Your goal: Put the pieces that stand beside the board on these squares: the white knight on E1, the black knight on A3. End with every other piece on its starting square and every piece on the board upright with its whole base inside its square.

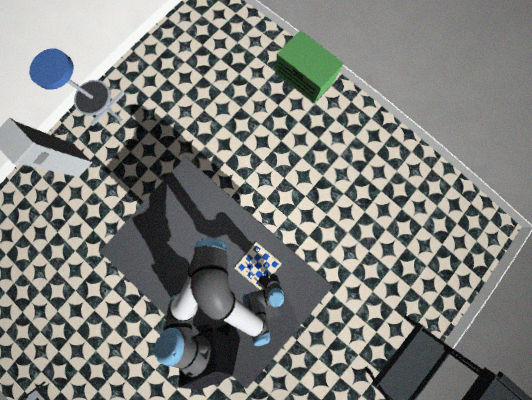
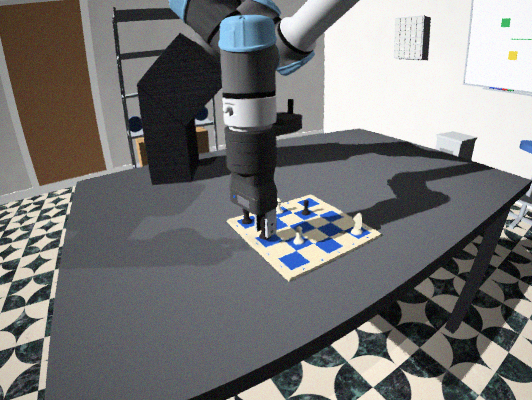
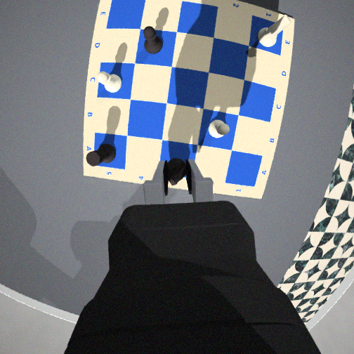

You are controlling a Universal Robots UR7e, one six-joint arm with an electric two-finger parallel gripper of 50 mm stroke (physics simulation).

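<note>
My gripper is shut on the black knight, low over blue square A3 at the near edge of the board. The fingers hide much of the knight; whether its base touches the square cannot be told. The white knight stands upright on blue corner square E1. A black piece stands on A5, another black piece on D4. A white piece stands on C5, another white piece on B2.
The board lies on a dark grey table. The black robot pedestal stands behind the arm. B2 is the occupied square nearest the fingers, diagonal to A3. The arm's shadow falls across the middle of the board.
</note>
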